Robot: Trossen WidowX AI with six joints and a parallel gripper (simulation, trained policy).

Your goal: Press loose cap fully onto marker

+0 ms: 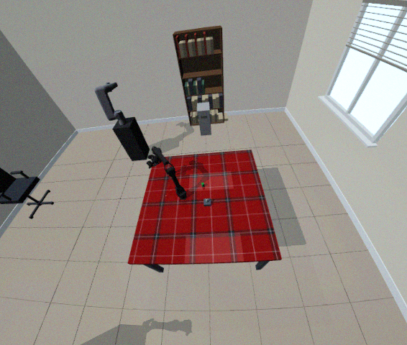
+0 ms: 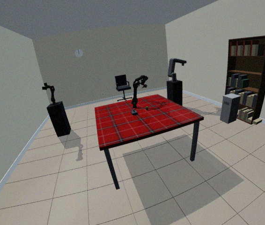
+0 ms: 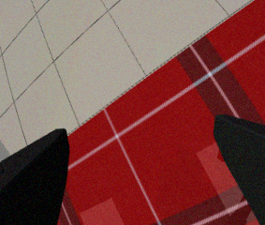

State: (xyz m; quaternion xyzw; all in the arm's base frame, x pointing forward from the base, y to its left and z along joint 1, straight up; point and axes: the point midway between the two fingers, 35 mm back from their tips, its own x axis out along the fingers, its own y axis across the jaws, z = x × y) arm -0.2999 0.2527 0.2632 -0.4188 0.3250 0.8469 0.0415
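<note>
Now: gripper tip 54 cm short of the green cap, 12 cm to the left of it and 21 cm above it. The rest, counted from my gripper tip: grey holder block: 58 cm ahead, 34 cm to the right, 22 cm below.
</note>
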